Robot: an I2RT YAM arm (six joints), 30 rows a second.
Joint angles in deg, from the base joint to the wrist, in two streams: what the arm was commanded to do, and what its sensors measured. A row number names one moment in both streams.
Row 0, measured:
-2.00 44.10 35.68 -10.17 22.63 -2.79
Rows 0 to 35, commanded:
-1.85 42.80 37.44 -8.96 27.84 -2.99
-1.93 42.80 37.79 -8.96 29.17 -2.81
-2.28 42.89 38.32 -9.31 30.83 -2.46
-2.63 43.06 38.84 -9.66 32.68 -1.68
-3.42 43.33 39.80 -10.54 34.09 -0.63
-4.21 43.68 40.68 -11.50 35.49 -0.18
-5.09 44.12 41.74 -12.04 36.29 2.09
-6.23 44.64 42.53 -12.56 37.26 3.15
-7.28 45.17 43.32 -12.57 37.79 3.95
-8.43 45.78 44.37 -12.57 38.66 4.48
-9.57 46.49 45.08 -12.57 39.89 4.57
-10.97 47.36 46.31 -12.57 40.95 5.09
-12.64 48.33 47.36 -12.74 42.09 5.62
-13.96 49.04 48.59 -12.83 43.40 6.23
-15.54 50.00 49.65 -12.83 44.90 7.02
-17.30 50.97 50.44 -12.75 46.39 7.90
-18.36 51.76 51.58 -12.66 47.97 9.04
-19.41 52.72 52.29 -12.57 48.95 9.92
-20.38 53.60 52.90 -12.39 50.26 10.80
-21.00 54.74 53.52 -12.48 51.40 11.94
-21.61 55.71 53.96 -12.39 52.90 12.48
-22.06 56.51 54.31 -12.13 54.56 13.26
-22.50 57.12 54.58 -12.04 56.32 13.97
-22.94 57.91 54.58 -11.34 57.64 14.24
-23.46 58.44 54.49 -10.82 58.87 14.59
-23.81 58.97 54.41 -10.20 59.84 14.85
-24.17 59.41 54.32 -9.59 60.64 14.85
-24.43 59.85 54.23 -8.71 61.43 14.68
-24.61 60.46 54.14 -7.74 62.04 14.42
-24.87 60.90 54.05 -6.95 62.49 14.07
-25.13 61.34 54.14 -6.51 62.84 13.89
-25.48 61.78 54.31 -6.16 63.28 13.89
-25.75 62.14 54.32 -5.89 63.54 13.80
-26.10 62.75 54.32 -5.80 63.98 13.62
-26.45 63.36 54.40 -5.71 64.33 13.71
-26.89 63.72 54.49 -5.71 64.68 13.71
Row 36, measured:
-25.58 62.46 52.60 -9.37 60.60 12.95
